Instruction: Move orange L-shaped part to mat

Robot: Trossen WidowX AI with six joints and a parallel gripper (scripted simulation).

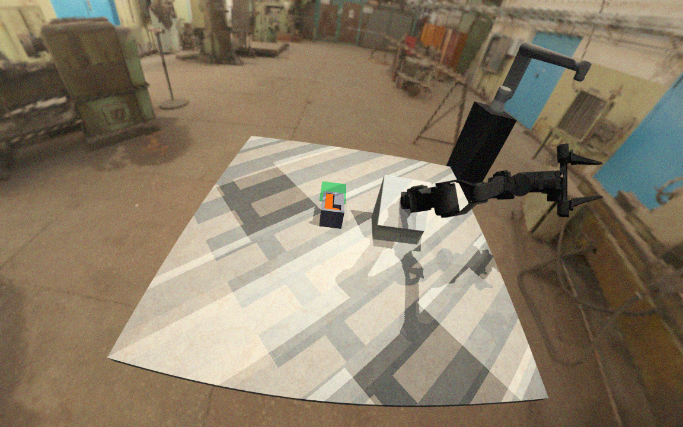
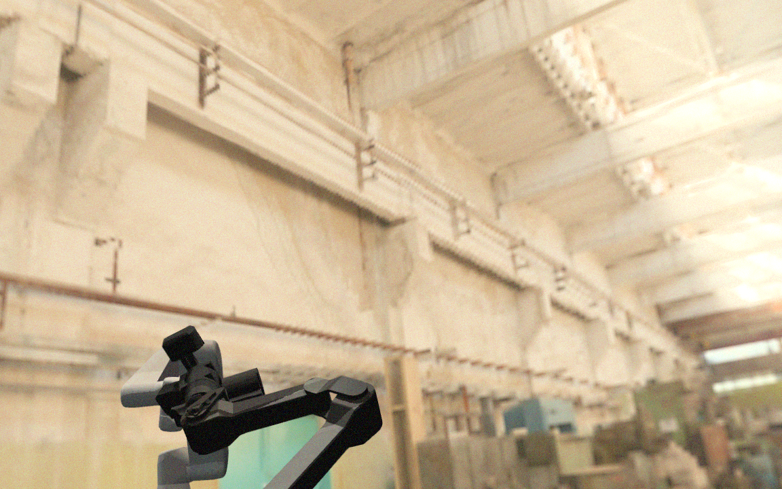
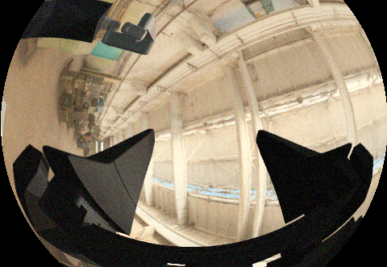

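Now: gripper tip 600 mm short of the orange L-shaped part, 380 mm to the left of it and 500 mm above it. Also, from my gripper tip: green mat 580 mm ahead, 550 mm to the right, 560 mm below.
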